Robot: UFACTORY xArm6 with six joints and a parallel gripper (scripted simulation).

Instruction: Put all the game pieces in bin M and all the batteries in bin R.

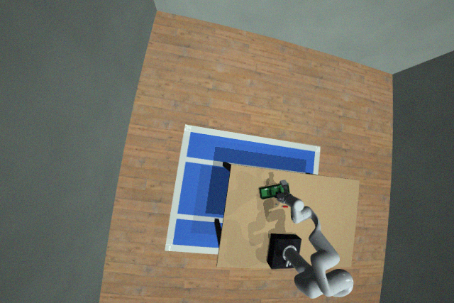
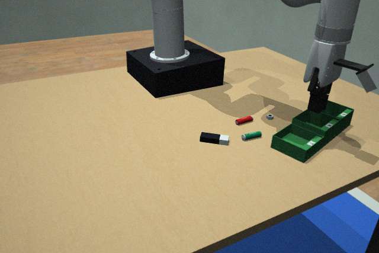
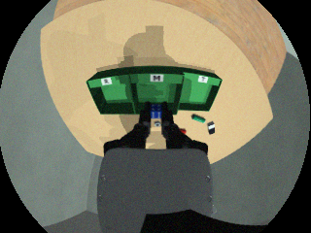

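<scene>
The three joined green bins is 1 cm ahead of my hand and 7 cm below it. The rest, counted from my hand: grey nut: 10 cm behind, 6 cm to the right, 8 cm below; then green battery: 2 cm behind, 15 cm to the right, 8 cm below; then blue die: 1 cm below.
</scene>
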